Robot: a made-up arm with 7 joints.
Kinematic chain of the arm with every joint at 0, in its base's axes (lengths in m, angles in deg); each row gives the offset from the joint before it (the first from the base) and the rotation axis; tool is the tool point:
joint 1: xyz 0 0 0.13 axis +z
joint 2: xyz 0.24 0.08 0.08 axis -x
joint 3: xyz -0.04 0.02 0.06 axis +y
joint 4: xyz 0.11 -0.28 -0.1 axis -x
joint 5: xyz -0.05 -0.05 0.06 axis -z
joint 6: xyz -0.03 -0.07 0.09 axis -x
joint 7: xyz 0.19 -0.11 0 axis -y
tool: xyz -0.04 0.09 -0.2
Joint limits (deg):
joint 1: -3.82..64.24
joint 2: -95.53..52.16
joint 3: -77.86..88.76
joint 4: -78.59..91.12
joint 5: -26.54..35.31
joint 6: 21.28..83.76
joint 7: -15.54..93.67
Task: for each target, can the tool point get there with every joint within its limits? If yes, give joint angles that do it. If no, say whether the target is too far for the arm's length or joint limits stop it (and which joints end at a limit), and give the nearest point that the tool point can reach.
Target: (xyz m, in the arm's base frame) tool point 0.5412 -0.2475 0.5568
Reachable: yes | joints 14.21 31.97 -7.40 3.61 9.89 48.34 35.25
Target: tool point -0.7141 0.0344 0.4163
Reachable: no: joint limits stop it (at a limit: joint 1, joint 2, joint 3, joint 4, joint 5, joint 6) | nearest point -0.2874 0.1248 0.5071 | short by 0.445 m
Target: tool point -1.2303 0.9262 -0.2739
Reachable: no: too far | nearest point -0.4118 0.4598 -0.2221 | short by 0.943 m
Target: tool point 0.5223 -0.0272 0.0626
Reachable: yes | joints 32.89 -78.44 -19.16 78.03 -5.81 69.16 28.79
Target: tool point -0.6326 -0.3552 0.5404
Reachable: no: joint limits stop it (at a limit: joint 1, joint 3, joint 4, joint 5, joint 6) | nearest point -0.2844 -0.3131 0.4952 | short by 0.354 m
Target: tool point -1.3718 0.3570 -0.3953
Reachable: no: too far | nearest point -0.4747 0.2595 -0.2399 | short by 0.916 m
